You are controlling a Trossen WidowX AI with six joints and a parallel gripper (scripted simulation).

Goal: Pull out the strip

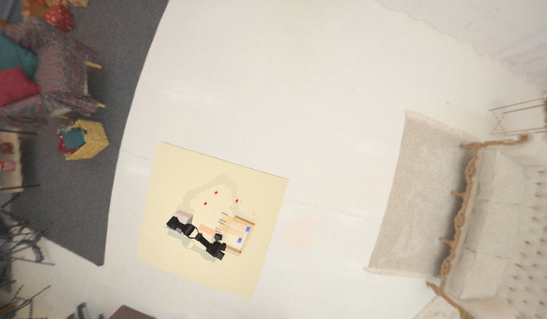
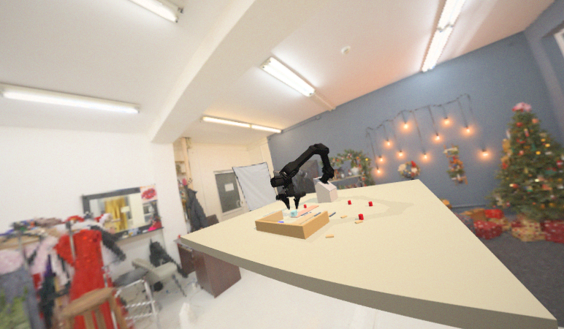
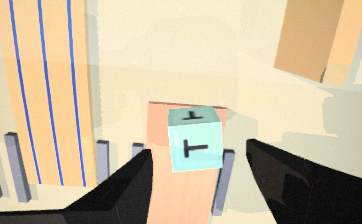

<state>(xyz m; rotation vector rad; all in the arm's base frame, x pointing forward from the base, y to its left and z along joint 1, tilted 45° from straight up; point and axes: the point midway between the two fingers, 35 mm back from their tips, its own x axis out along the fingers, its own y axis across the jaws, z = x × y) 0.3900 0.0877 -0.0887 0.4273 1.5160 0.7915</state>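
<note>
My gripper tip is 20 mm above the labelled cube. Round my gripper tip: salmon-pink strip: 110 mm behind, 40 mm below.
</note>
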